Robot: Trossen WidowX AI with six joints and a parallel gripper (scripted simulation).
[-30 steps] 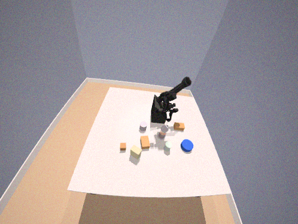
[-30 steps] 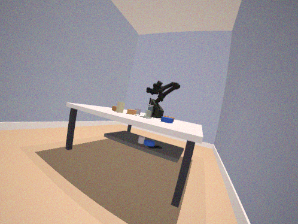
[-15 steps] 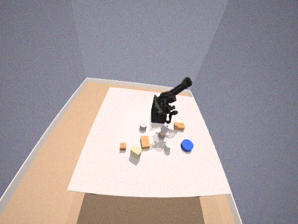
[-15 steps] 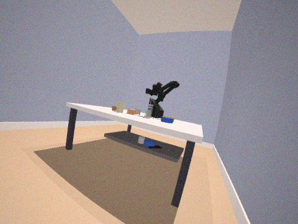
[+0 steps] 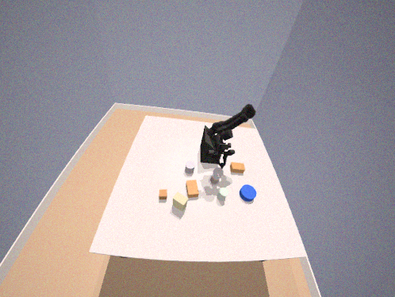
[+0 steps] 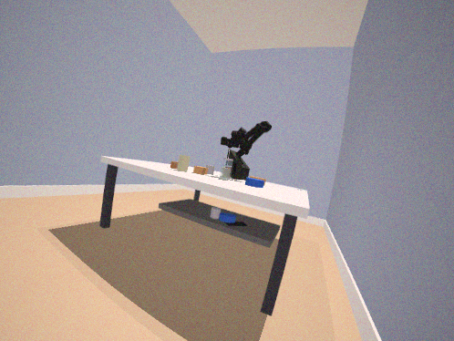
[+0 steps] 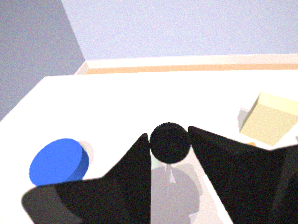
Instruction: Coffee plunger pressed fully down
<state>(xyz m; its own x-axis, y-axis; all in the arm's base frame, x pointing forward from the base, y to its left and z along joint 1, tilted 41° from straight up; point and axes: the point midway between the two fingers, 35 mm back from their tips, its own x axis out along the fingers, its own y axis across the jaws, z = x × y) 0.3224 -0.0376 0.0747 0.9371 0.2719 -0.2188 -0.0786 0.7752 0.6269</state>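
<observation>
Right now my gripper tip is 12 cm above the coffee press, 4 cm past it and 1 cm to the right of it. The rest, counted from my gripper tip: pale green cylinder: 20 cm below, 10 cm ahead, 4 cm to the left; then cream block: 26 cm to the right, 19 cm below, 15 cm ahead.
</observation>
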